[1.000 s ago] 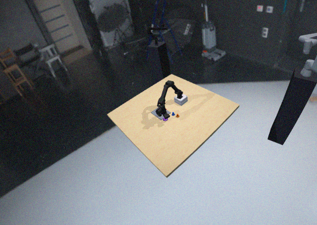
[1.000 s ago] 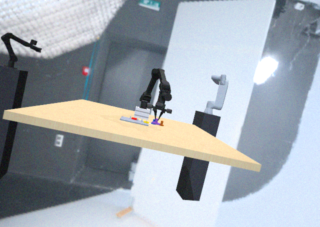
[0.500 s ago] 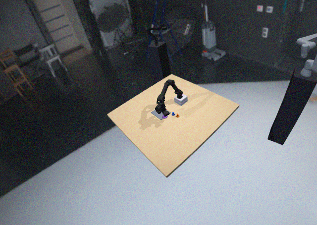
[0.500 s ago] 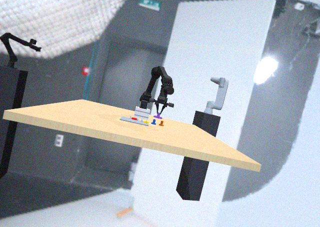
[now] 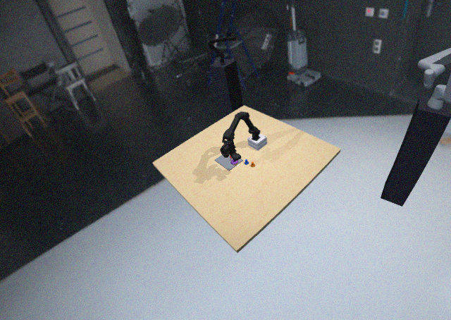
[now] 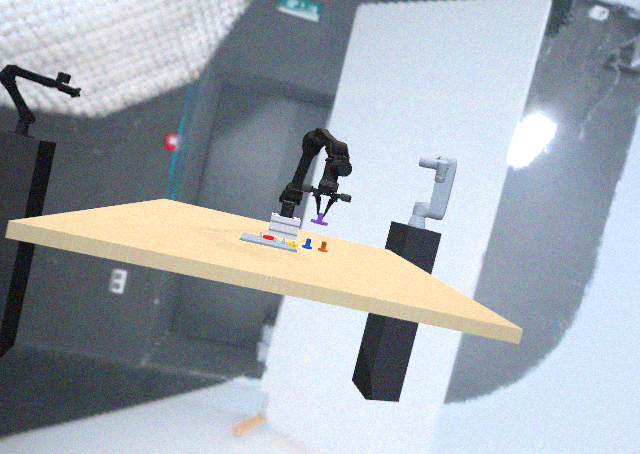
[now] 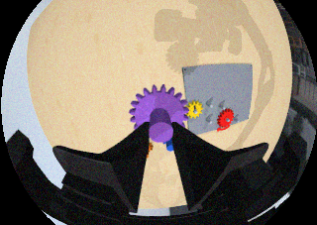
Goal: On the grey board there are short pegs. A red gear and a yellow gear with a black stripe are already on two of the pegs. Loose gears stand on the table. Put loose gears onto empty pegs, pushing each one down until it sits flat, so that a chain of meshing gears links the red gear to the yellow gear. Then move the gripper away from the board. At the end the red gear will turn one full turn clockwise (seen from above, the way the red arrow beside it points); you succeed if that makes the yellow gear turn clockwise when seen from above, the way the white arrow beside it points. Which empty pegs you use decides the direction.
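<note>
Now: gripper tip 7 cm past the yellow gear, 6 cm to the left of it and 13 cm above it. The rest, counted from my gripper tip: blue gear 13 cm behind, 2 cm to the left, 13 cm below; purple gear 1 cm below; white arrow 7 cm behind, 3 cm to the right, 14 cm below.
</note>
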